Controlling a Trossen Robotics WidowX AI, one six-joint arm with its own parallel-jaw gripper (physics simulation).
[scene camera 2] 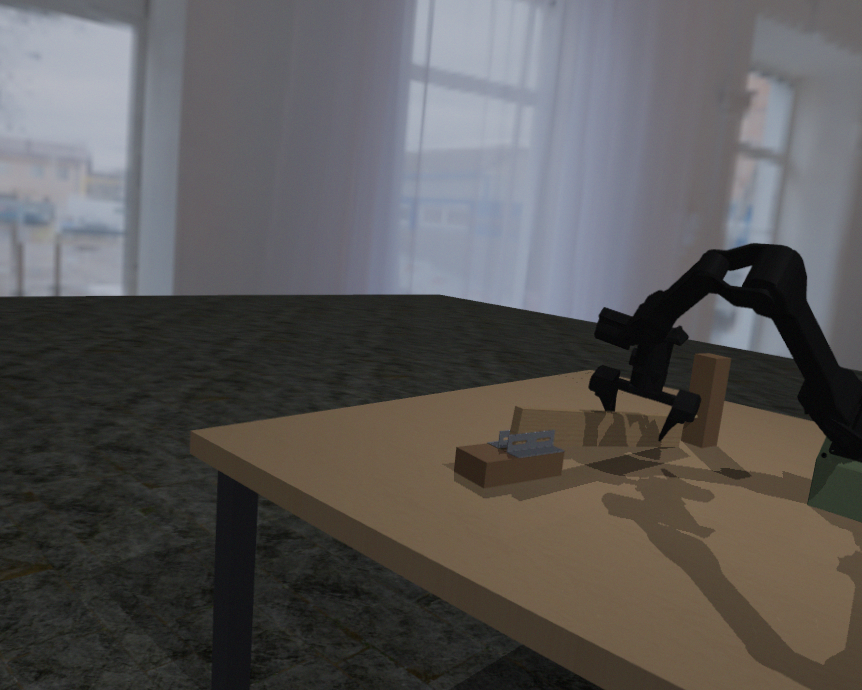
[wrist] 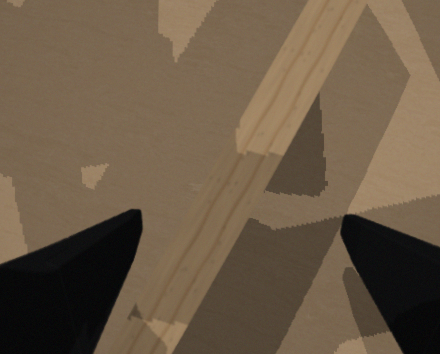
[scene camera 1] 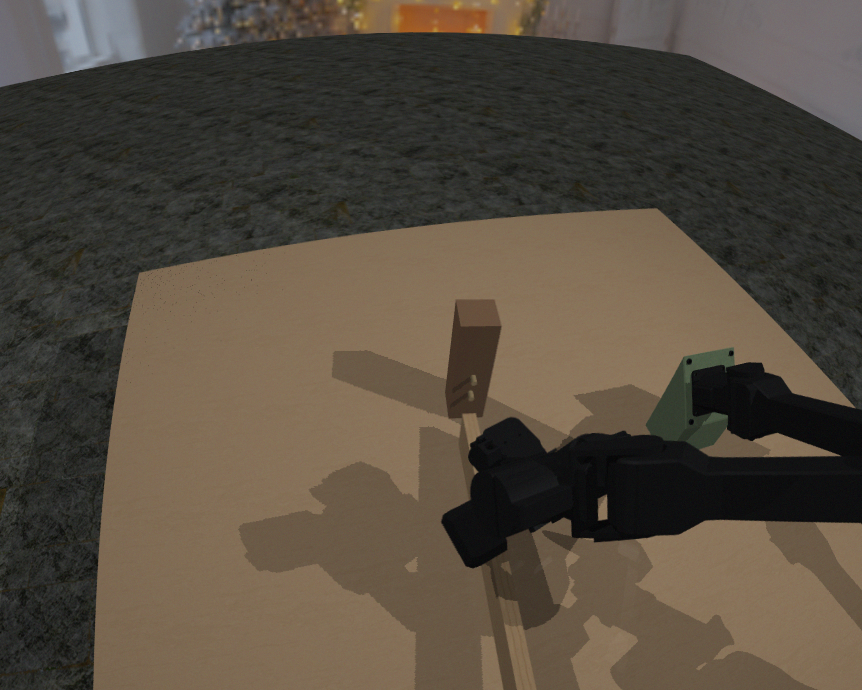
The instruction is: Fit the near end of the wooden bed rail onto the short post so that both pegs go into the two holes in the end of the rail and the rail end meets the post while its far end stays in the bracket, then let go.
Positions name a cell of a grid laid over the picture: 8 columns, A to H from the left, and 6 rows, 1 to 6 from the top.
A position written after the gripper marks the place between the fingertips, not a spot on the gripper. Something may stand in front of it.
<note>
The gripper (scene camera 1: E5) is open and holds nothing. Also in view: a wooden bed rail (scene camera 2: F4). Further things: a short wooden post (scene camera 1: E3).
The wooden bed rail also shows in the wrist view (wrist: D5) and in scene camera 1 (scene camera 1: E6). The gripper is seen too in scene camera 2 (scene camera 2: F4) and in the wrist view (wrist: E4).
</note>
